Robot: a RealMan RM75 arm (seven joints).
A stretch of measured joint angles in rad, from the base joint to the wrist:
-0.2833, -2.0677, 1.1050, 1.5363, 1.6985, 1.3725, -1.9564
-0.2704, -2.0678, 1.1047, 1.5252, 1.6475, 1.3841, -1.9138
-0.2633, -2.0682, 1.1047, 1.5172, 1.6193, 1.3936, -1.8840
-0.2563, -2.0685, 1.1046, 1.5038, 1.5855, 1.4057, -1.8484
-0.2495, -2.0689, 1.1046, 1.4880, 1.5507, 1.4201, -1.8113
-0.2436, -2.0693, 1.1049, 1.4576, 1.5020, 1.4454, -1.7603
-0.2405, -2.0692, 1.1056, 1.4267, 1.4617, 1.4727, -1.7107
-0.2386, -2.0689, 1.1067, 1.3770, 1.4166, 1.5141, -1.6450
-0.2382, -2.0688, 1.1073, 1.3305, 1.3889, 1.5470, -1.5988
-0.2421, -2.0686, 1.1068, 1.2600, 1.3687, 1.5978, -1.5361
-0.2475, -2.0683, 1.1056, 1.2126, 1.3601, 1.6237, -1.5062
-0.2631, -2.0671, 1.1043, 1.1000, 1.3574, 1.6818, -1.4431
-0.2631, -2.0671, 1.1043, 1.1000, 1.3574, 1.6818, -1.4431
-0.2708, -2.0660, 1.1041, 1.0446, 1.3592, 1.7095, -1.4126
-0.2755, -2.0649, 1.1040, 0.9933, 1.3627, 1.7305, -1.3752
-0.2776, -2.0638, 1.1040, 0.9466, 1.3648, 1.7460, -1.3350
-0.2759, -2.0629, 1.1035, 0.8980, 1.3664, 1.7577, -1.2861
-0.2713, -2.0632, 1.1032, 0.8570, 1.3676, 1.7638, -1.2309
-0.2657, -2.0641, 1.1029, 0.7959, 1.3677, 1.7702, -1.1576
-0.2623, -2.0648, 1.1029, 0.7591, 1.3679, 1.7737, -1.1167
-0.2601, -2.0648, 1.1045, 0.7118, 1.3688, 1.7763, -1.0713
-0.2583, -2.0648, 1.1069, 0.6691, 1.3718, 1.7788, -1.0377
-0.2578, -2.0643, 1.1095, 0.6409, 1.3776, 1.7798, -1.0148
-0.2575, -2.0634, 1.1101, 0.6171, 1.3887, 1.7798, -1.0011
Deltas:
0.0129, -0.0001, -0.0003, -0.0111, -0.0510, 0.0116, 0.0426
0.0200, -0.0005, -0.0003, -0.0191, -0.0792, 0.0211, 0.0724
0.0270, -0.0008, -0.0004, -0.0325, -0.1130, 0.0332, 0.1080
0.0338, -0.0012, -0.0004, -0.0483, -0.1478, 0.0476, 0.1451
0.0397, -0.0016, -0.0001, -0.0787, -0.1965, 0.0729, 0.1961
0.0428, -0.0015, 0.0006, -0.1096, -0.2368, 0.1002, 0.2457
0.0447, -0.0012, 0.0017, -0.1593, -0.2819, 0.1416, 0.3114
0.0451, -0.0011, 0.0023, -0.2058, -0.3096, 0.1745, 0.3576
0.0412, -0.0009, 0.0018, -0.2763, -0.3298, 0.2253, 0.4203
0.0358, -0.0006, 0.0006, -0.3237, -0.3384, 0.2512, 0.4502
0.0202, 0.0006, -0.0007, -0.4363, -0.3411, 0.3093, 0.5133
0.0202, 0.0006, -0.0007, -0.4363, -0.3411, 0.3093, 0.5133
0.0125, 0.0017, -0.0009, -0.4917, -0.3393, 0.3370, 0.5438
0.0078, 0.0028, -0.0010, -0.5430, -0.3358, 0.3580, 0.5812
0.0057, 0.0039, -0.0010, -0.5897, -0.3337, 0.3735, 0.6214
0.0074, 0.0048, -0.0015, -0.6383, -0.3321, 0.3852, 0.6703
0.0120, 0.0045, -0.0018, -0.6793, -0.3309, 0.3913, 0.7255
0.0176, 0.0036, -0.0021, -0.7404, -0.3308, 0.3977, 0.7988
0.0210, 0.0029, -0.0021, -0.7772, -0.3306, 0.4012, 0.8397
0.0232, 0.0029, -0.0005, -0.8245, -0.3297, 0.4038, 0.8851
0.0250, 0.0029, 0.0019, -0.8672, -0.3267, 0.4063, 0.9187
0.0255, 0.0034, 0.0045, -0.8954, -0.3209, 0.4073, 0.9416
0.0258, 0.0043, 0.0051, -0.9192, -0.3098, 0.4073, 0.9553

